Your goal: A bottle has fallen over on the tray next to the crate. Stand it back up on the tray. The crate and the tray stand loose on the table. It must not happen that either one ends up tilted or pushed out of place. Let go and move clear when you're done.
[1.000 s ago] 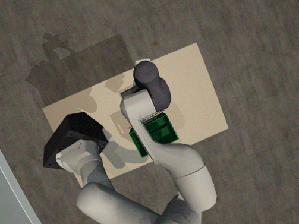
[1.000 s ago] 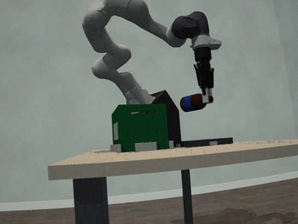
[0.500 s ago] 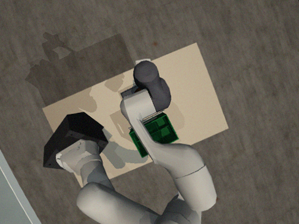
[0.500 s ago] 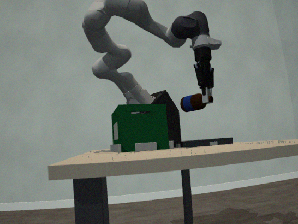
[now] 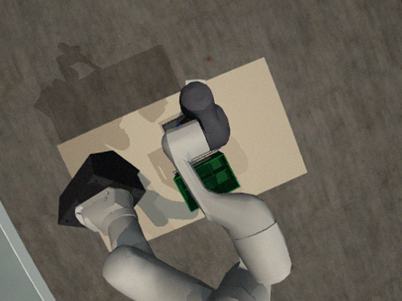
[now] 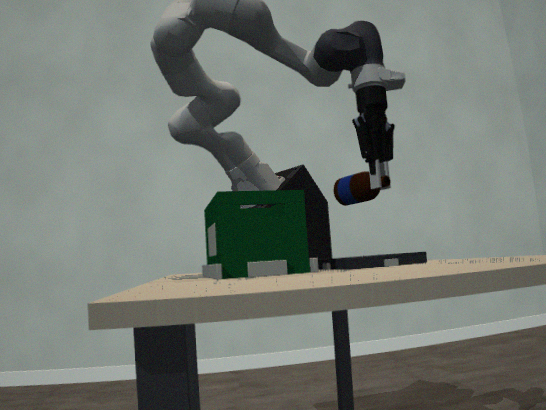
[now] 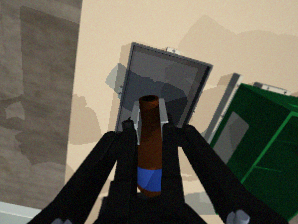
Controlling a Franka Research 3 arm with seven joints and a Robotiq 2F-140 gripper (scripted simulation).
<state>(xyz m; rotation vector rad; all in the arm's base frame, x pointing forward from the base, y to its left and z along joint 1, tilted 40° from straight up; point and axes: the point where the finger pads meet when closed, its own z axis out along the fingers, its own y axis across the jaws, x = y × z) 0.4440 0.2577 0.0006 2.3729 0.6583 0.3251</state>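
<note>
Now: the bottle 50 mm behind my hand, 20 mm to the right of it and 20 mm below it. Round my hand: dark grey tray: 200 mm below, 50 mm behind, 40 mm to the right; then green crate: 310 mm to the right, 130 mm below, 70 mm behind.
</note>
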